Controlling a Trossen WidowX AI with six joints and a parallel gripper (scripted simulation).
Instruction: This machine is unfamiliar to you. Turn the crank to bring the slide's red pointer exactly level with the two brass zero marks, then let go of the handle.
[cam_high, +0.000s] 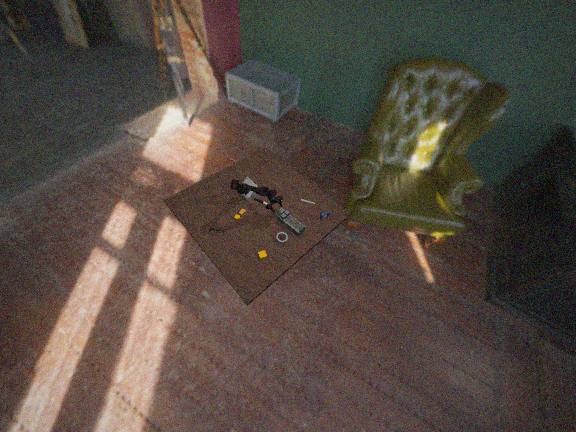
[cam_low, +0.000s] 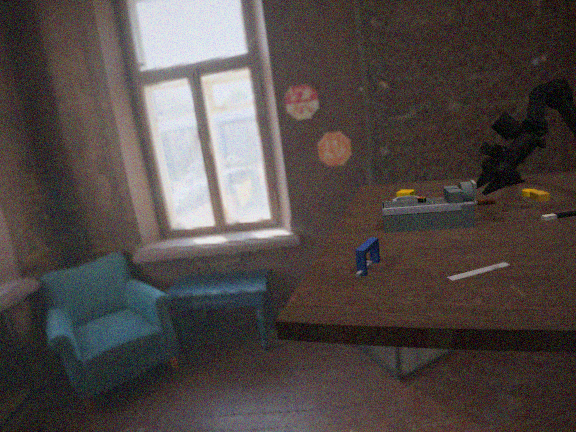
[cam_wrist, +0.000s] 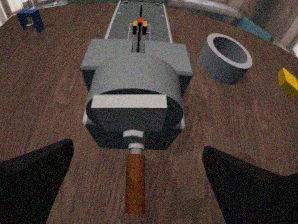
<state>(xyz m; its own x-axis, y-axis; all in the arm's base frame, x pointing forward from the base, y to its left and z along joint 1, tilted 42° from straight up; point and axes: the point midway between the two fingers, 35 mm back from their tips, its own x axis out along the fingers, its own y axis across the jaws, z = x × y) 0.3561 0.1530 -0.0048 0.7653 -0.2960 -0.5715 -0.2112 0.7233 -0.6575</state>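
My gripper tip is 4 cm above the crank handle and 2 cm past it. The rest, counted from my gripper tip: yellow block: 34 cm to the right, 27 cm ahead, 8 cm below; white strip: 36 cm to the left, 10 cm below, 1 cm ahead; red pointer: 17 cm ahead, 4 cm to the left, 1 cm below.
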